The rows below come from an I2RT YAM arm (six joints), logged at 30 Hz.
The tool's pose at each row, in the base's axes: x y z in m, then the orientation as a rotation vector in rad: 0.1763, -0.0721, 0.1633, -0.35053, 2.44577, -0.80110; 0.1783, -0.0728, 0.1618, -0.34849, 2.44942, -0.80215; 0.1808, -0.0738, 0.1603, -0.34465, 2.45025, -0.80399; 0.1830, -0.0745, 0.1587, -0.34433, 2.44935, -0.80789; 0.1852, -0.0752, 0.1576, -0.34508, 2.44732, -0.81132; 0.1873, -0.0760, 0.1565, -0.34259, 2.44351, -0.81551; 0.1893, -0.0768, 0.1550, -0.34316, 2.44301, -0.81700; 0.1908, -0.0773, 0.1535, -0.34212, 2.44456, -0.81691; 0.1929, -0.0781, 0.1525, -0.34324, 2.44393, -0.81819; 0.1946, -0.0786, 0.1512, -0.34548, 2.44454, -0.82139; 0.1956, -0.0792, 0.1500, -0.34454, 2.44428, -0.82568; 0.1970, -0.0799, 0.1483, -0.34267, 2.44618, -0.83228; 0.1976, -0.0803, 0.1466, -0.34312, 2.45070, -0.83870; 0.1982, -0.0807, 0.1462, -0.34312, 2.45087, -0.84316
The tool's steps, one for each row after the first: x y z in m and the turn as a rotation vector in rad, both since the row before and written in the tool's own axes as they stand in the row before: -0.0008, 0.0002, 0.0025, -0.00007, 0.00391, 0.00065; -0.0011, -0.0001, 0.0029, 0.00172, 0.00182, 0.00209; -0.0009, 0.0003, 0.0027, 0.00285, 0.00050, -0.00072; -0.0011, 0.0000, 0.0023, 0.00269, -0.00080, -0.00119; -0.0010, -0.0001, 0.0023, 0.00444, -0.00177, 0.00113; -0.0007, 0.0002, 0.0025, 0.00099, -0.00003, -0.00074; -0.0004, 0.0004, 0.0021, -0.00034, 0.00151, 0.00054; -0.0010, -0.0002, 0.0022, 0.00078, -0.00029, -0.00105; -0.0007, 0.0003, 0.0021, 0.00137, 0.00134, -0.00255; -0.0001, 0.0002, 0.0017, 0.00302, 0.00131, -0.00049; -0.0002, 0.0004, 0.0023, 0.00397, 0.00416, -0.00079; 0.0003, 0.0007, 0.0017, 0.00250, 0.00618, -0.00276; -0.0002, -0.0001, 0.0008, 0.00277, 0.00166, -0.00126
